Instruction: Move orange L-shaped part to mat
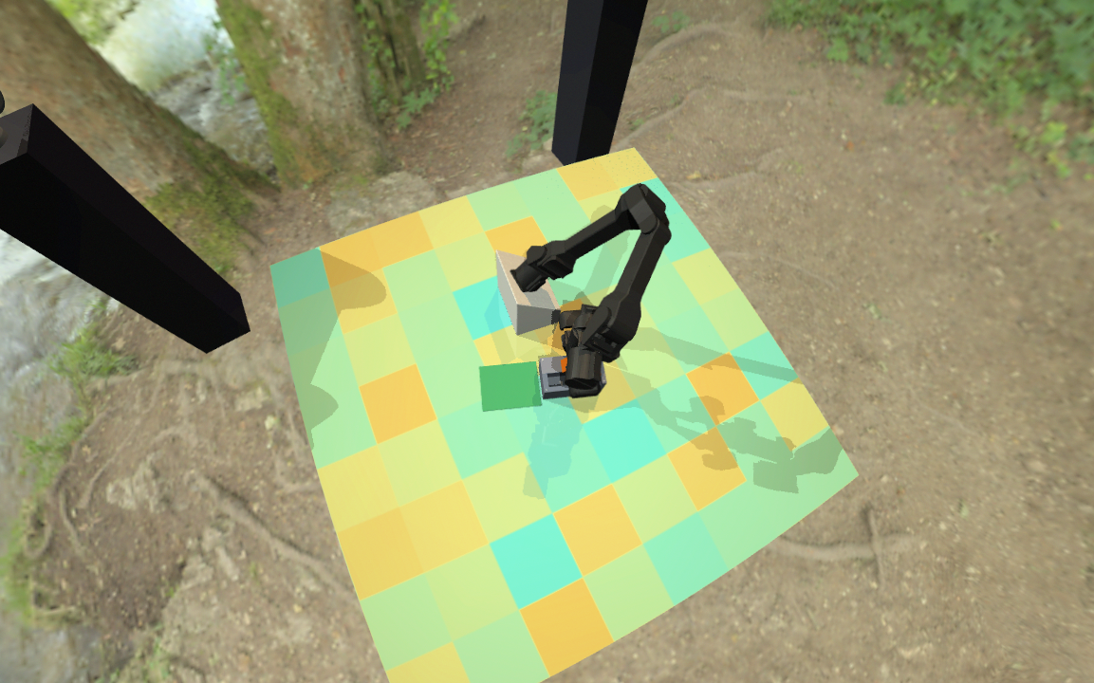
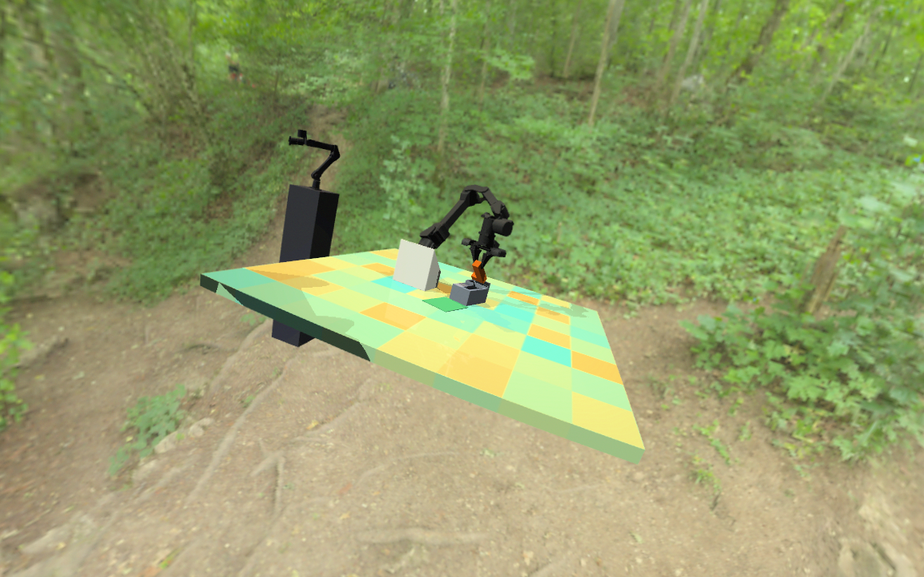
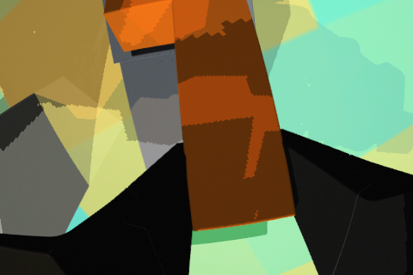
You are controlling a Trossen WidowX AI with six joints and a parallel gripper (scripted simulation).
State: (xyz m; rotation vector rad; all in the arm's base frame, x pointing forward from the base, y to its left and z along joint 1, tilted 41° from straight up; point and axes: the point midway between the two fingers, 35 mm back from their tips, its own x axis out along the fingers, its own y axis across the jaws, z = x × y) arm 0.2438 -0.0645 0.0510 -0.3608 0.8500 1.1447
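My gripper tip is now 70 mm past the green mat, 130 mm to the left of it and 160 mm above it. From my gripper tip the other things lie so: orange L-shaped part 40 mm to the left, 30 mm below.
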